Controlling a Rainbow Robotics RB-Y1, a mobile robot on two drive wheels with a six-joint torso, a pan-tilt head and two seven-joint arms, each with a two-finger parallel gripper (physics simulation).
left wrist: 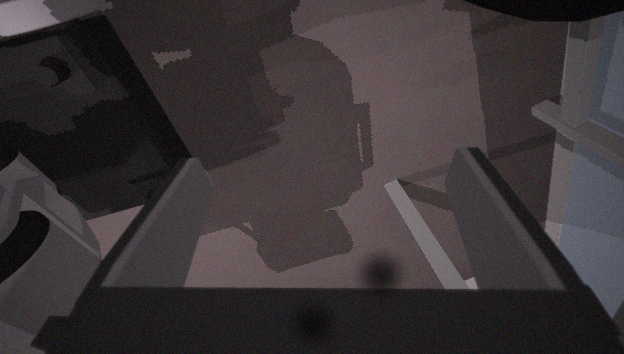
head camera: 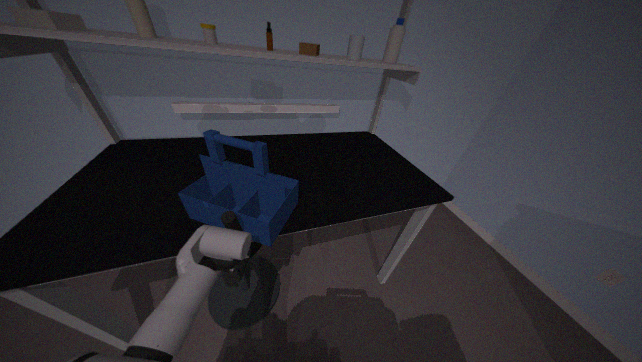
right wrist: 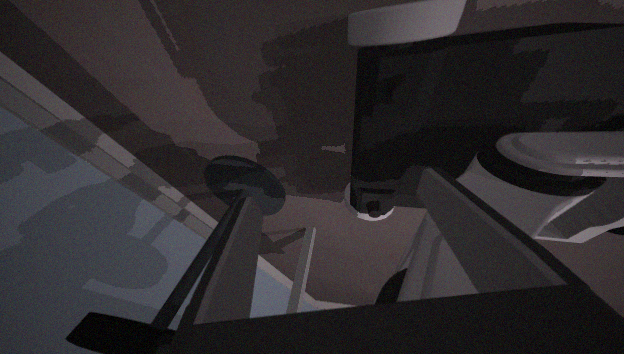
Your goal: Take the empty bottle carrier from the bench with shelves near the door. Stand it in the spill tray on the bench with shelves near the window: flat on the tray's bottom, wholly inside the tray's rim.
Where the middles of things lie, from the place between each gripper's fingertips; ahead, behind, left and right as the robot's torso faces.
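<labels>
The blue bottle carrier (head camera: 262, 201) is 30 cm above my left hand, and it is 14 cm ahead of that hand.
From the blue bottle carrier, my right hand is 540 mm below. That hand is also 410 mm to the right of the carrier and 460 mm short of it.
</labels>
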